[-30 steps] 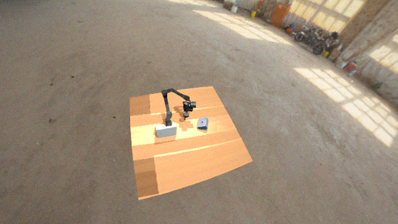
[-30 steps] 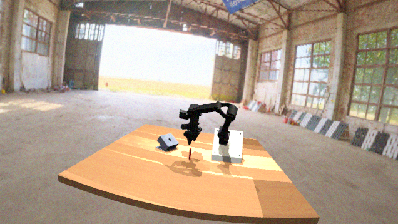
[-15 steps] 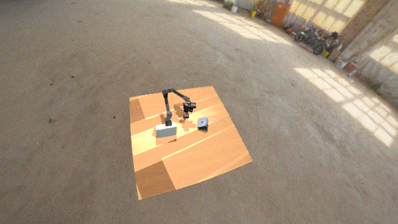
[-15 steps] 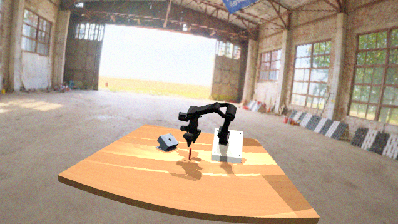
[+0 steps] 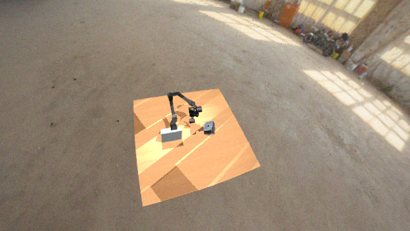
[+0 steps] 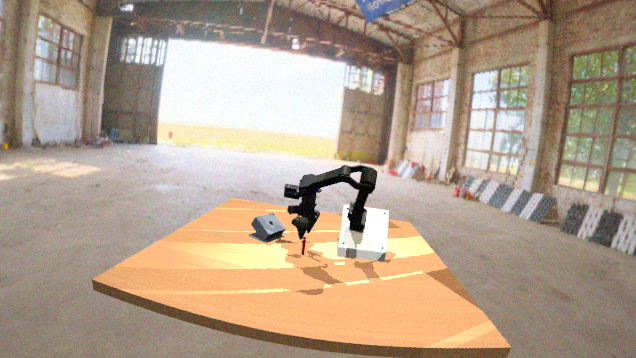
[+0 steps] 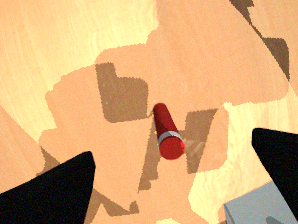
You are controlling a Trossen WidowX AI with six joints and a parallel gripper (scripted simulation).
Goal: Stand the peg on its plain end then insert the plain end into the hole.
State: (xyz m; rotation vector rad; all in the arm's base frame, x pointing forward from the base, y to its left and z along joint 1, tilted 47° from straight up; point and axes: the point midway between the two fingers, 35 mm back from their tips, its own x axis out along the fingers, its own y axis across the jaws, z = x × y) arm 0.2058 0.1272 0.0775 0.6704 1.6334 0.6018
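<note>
My gripper tip is now 30 mm above the red peg. The rest, counted from my gripper tip: grey sloped panel: 210 mm ahead, 100 mm to the right, 30 mm below.
</note>
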